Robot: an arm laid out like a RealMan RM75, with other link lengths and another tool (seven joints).
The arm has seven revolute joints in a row. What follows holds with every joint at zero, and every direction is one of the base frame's. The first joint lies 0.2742 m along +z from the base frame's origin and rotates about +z. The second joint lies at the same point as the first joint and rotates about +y. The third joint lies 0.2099 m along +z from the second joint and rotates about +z. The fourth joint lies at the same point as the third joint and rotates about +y. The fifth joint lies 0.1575 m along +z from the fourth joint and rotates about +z. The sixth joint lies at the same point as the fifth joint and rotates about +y. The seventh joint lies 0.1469 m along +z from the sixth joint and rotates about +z. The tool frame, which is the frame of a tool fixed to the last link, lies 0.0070 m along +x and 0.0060 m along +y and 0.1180 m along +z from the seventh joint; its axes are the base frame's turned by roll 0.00, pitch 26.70 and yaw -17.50 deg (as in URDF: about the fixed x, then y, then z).
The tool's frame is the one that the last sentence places.
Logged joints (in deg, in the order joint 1, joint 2, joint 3, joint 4, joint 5, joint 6, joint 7), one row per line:
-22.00 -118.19 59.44 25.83 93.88 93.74 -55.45
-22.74 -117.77 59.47 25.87 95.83 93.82 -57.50
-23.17 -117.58 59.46 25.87 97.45 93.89 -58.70
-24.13 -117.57 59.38 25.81 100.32 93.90 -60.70
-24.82 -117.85 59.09 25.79 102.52 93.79 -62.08
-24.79 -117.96 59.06 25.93 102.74 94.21 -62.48
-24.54 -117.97 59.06 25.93 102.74 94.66 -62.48
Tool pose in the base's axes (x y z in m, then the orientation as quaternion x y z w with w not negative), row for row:
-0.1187 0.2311 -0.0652 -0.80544 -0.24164 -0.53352 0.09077
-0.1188 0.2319 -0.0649 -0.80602 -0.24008 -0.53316 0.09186
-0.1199 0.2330 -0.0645 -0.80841 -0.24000 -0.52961 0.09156
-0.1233 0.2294 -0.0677 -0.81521 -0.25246 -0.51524 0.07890
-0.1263 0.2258 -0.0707 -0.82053 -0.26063 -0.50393 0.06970
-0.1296 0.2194 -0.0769 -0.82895 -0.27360 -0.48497 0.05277
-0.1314 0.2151 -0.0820 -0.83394 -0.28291 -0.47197 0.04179
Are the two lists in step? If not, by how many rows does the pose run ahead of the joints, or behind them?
The pose runs 2 rows behind the joints: the pose in row i belongs to the joints in row i - 2.
